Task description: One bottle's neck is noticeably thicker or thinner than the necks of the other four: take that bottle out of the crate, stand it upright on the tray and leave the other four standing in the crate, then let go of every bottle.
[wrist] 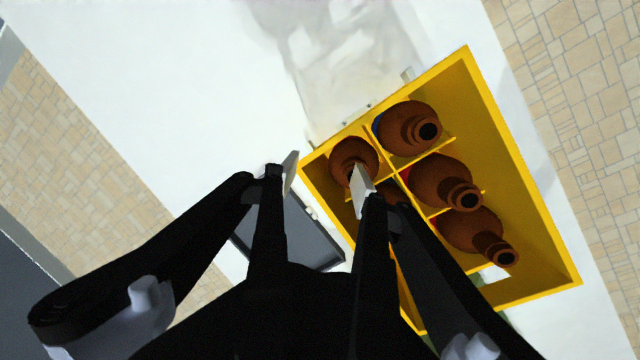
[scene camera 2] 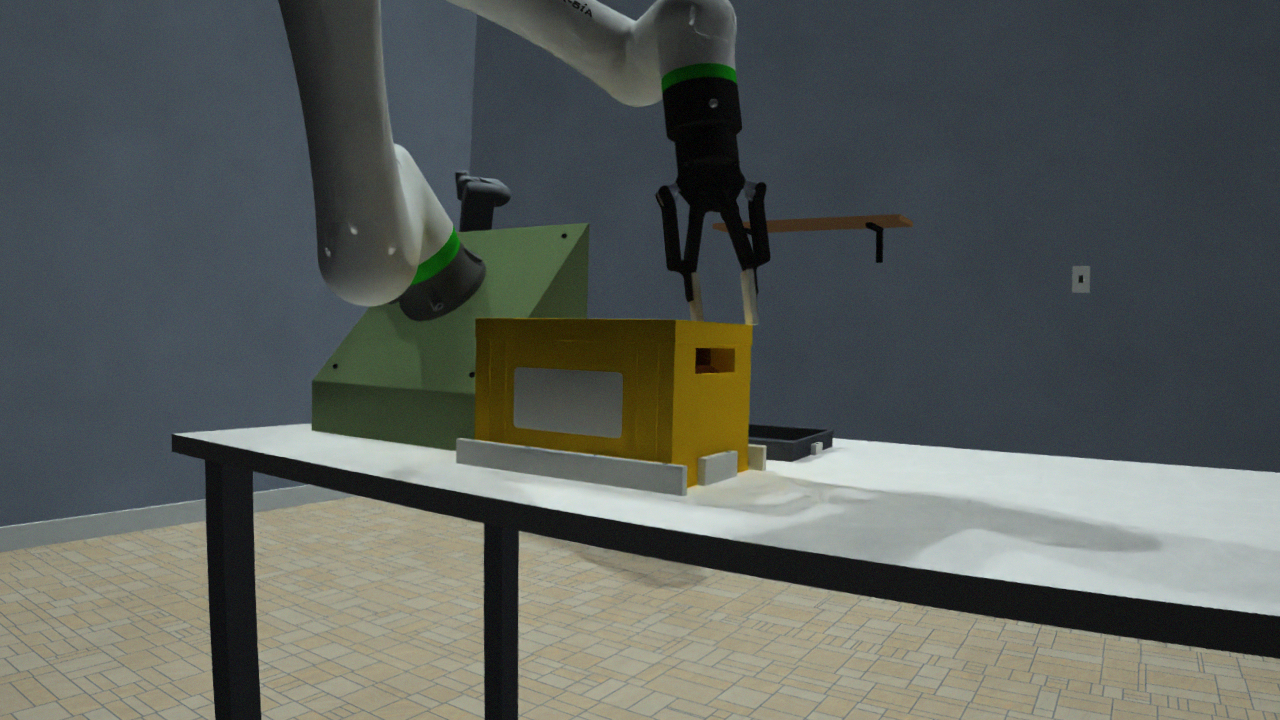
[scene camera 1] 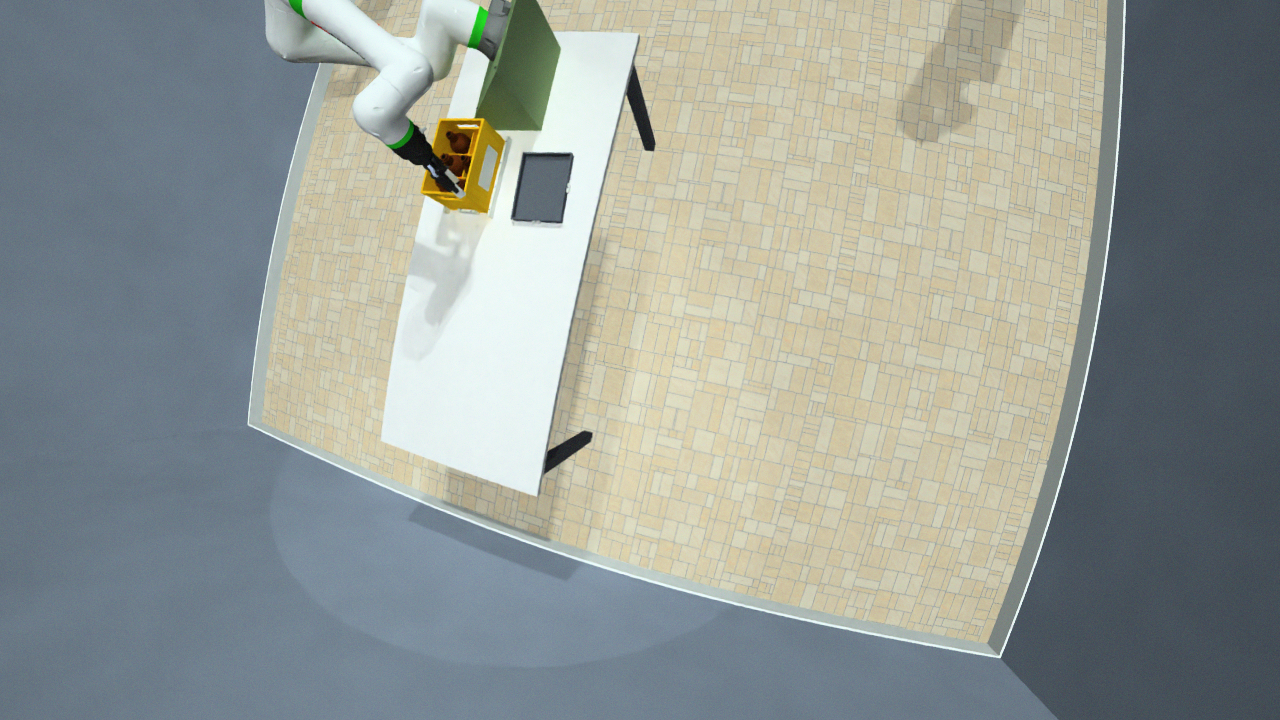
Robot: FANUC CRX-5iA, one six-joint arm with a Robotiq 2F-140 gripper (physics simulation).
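Where they show: gripper, fingertip midpoint: (wrist: 325, 168) (scene camera 1: 459, 189); arm's base, origin of the base link: (scene camera 2: 444, 288) (scene camera 1: 500, 39).
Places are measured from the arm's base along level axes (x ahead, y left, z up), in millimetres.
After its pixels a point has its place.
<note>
The yellow crate (scene camera 1: 477, 198) @[y 43, x 517, z -125 mm] (scene camera 2: 707, 411) @[y -63, x 548, z -150 mm] (wrist: 523, 165) @[y -151, x 437, z -52 mm] stands on the table with brown bottles in it. In the wrist view one bottle (wrist: 345, 150) @[y -9, x 518, z -108 mm] is in the near-corner cell, others (wrist: 402, 127) @[y -80, x 513, z -95 mm] (wrist: 440, 180) @[y -97, x 431, z -102 mm] (wrist: 470, 227) @[y -110, x 352, z -105 mm] are along the far side, and another (wrist: 390, 192) @[y -38, x 436, z -117 mm] is mostly hidden by a finger. I cannot tell whose neck differs. My gripper (scene camera 1: 454, 186) @[y 15, x 517, z -56 mm] (scene camera 2: 724, 311) @[y 15, x 517, z -56 mm] (wrist: 325, 168) @[y 15, x 517, z -56 mm] is partly open and empty, pointing down with its tips about at the rim's height. In the wrist view one fingertip overlaps the corner bottle's neck. The dark tray (scene camera 1: 542, 188) @[y 216, x 406, z -222 mm] (scene camera 2: 792, 445) @[y 144, x 543, z -206 mm] (wrist: 310, 240) @[y 158, x 360, z -222 mm] holds no bottle.
The green pedestal (scene camera 1: 528, 80) @[y 115, x 96, z -68 mm] (scene camera 2: 402, 407) @[y -133, x 82, z -177 mm] carries the arm beside the crate. Low pale strips (scene camera 2: 572, 467) @[y -164, x 443, z -213 mm] lie along the crate's base on the white table (scene camera 1: 483, 358) @[y 192, x 1048, z -227 mm] (scene camera 2: 1029, 519) @[y -25, x 883, z -228 mm]. A wooden shelf (scene camera 2: 832, 222) is on the wall behind.
</note>
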